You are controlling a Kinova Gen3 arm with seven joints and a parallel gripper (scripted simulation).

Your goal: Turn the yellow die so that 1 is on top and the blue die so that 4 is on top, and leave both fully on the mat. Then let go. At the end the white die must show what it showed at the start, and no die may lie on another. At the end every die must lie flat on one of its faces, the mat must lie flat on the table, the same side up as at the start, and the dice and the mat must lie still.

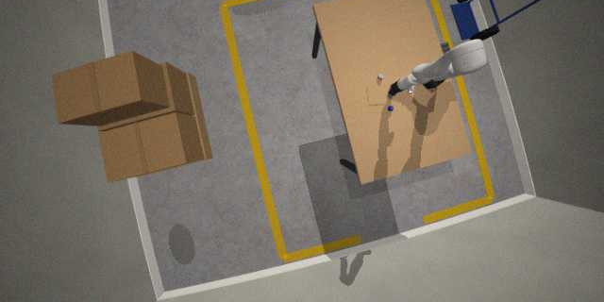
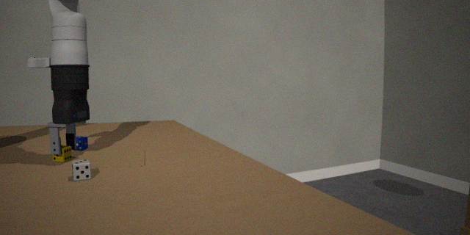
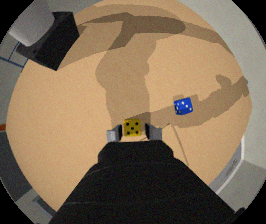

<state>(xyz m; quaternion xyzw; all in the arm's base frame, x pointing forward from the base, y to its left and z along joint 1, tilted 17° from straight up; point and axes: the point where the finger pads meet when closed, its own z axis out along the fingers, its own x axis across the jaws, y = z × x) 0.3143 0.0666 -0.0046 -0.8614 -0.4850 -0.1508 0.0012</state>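
Right now my hand is 20 mm above the yellow die. The rest, counted from my hand: white die: 140 mm to the right, 50 mm ahead, 20 mm below; then tan mat: 100 mm ahead, 40 mm below; then blue die: 110 mm to the left, 20 mm below, 20 mm ahead.
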